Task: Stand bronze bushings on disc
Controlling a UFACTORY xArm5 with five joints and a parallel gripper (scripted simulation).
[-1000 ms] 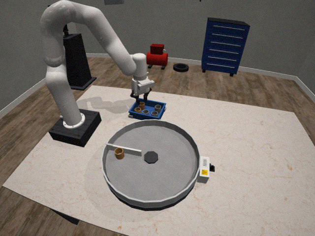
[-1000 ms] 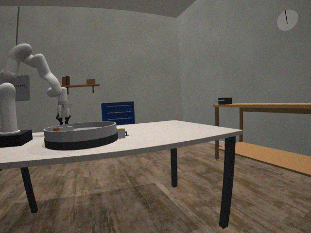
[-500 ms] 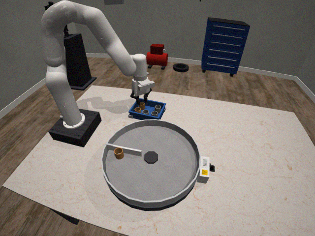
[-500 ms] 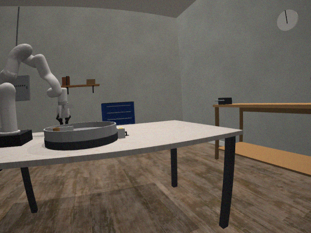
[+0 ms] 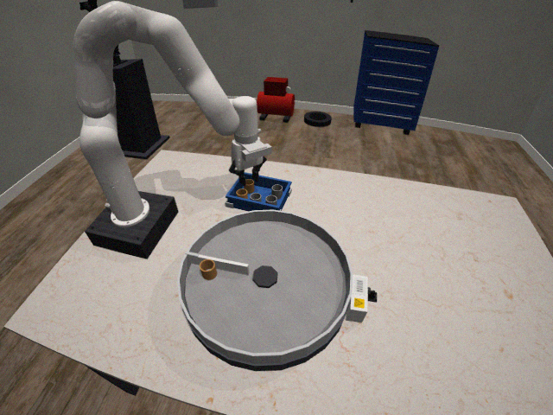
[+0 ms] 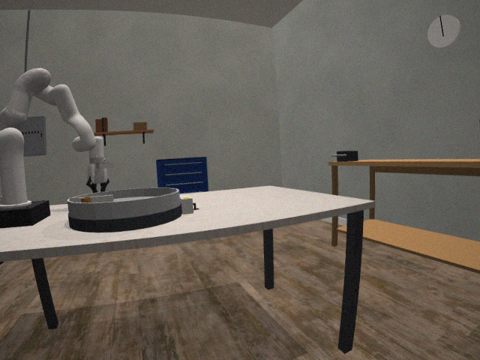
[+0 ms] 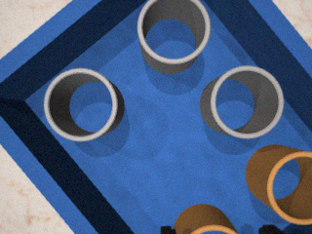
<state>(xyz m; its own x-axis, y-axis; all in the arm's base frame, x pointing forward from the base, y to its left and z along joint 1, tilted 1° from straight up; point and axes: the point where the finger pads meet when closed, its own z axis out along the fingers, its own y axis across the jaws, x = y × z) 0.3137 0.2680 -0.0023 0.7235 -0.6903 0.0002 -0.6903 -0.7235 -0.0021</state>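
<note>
Right now the blue crate is 50 mm ahead of my hand, 40 mm below it and 30 mm to the right of it. Round my hand: turntable (380 mm to the right, 160 mm ahead, 10 mm below).
</note>
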